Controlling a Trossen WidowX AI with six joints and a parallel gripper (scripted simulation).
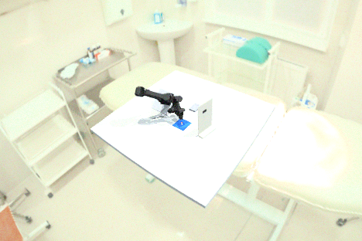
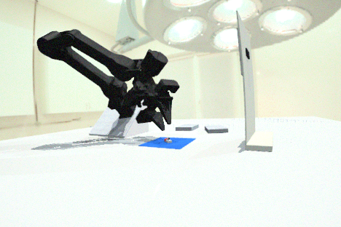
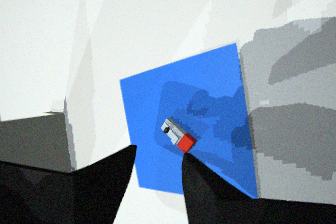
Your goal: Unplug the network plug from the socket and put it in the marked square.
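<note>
The network plug lies 30 mm below my gripper tip, 10 mm to the right of it and 10 mm ahead of it. The rest, counted from my gripper tip: upright grey panel: 230 mm ahead, 90 mm above, 10 mm to the left; blue marked square: 40 mm below, 10 mm to the right, 10 mm ahead.
</note>
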